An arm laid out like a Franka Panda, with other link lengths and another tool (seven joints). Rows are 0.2 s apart.
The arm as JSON. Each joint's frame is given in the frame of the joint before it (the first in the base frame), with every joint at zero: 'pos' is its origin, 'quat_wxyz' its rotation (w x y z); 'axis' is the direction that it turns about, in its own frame. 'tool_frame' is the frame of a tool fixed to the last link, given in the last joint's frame.
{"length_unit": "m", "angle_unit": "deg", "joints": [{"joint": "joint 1", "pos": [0.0, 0.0, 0.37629], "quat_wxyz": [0.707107, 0.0, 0.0, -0.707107], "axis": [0.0, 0.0, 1.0]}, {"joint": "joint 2", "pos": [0.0, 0.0, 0.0], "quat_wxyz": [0.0, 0.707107, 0.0, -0.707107], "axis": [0.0, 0.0, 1.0]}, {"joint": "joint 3", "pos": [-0.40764, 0.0, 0.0], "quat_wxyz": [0.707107, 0.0, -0.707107, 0.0], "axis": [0.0, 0.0, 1.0]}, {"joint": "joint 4", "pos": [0.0, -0.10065, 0.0], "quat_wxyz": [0.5, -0.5, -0.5, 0.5], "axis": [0.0, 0.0, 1.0]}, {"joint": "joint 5", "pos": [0.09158, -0.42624, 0.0], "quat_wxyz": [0.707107, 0.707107, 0.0, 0.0], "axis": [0.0, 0.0, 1.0]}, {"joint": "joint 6", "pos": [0.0, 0.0, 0.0], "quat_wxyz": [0.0, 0.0, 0.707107, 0.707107], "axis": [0.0, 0.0, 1.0]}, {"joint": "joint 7", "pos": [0.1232, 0.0, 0.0], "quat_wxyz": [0.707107, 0.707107, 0.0, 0.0], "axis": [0.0, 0.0, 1.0]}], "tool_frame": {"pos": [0.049, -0.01, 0.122], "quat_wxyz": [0.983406, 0.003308, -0.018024, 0.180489]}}
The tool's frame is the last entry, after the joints.
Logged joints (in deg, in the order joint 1, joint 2, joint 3, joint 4, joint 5, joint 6, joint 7), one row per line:
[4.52 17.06 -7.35 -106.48 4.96 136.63 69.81]
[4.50 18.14 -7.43 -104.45 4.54 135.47 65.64]
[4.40 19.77 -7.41 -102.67 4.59 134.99 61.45]
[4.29 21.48 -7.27 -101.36 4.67 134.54 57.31]
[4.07 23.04 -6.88 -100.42 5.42 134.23 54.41]
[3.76 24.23 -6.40 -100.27 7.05 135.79 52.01]
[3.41 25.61 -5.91 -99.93 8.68 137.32 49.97]
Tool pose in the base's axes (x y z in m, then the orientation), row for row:
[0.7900 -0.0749 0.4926 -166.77 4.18 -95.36]
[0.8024 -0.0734 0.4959 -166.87 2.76 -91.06]
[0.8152 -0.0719 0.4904 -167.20 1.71 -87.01]
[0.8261 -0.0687 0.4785 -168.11 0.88 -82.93]
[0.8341 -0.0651 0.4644 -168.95 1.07 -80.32]
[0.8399 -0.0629 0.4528 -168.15 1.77 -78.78]
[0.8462 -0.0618 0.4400 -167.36 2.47 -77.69]
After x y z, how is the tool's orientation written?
As angles about the fixed x, y, z axes (roll, pitch, yaw), in degrees.
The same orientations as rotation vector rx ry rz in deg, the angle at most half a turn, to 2 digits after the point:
[-112.39 124.48 -10.26]
[-117.70 120.57 -10.99]
[-122.51 116.67 -11.23]
[-127.43 112.79 -10.75]
[-130.29 110.15 -9.43]
[-130.81 107.76 -9.14]
[-130.89 105.93 -8.87]

